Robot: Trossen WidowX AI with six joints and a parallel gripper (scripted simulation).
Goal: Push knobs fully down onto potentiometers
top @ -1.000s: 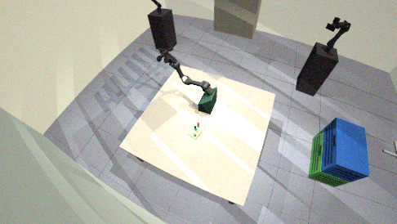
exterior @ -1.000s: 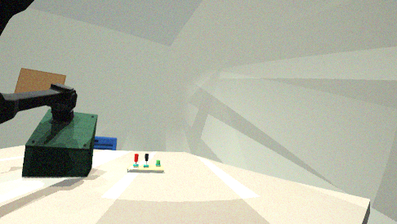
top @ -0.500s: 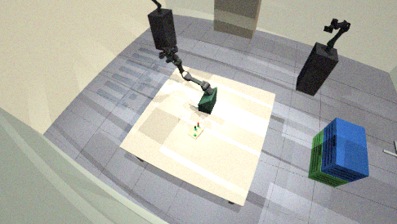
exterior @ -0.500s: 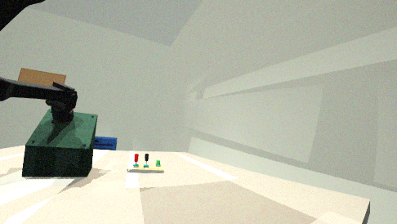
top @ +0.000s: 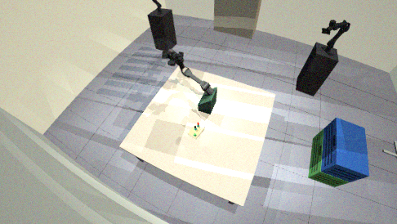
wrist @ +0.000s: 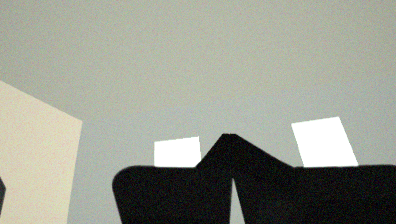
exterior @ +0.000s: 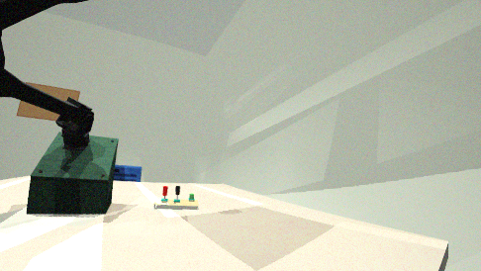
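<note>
The red knob is 67 cm below my gripper tip, 30 cm to the left of it and 13 cm ahead of it. Round my gripper tip: black knob (66 cm below, 29 cm to the left, 18 cm ahead).
</note>
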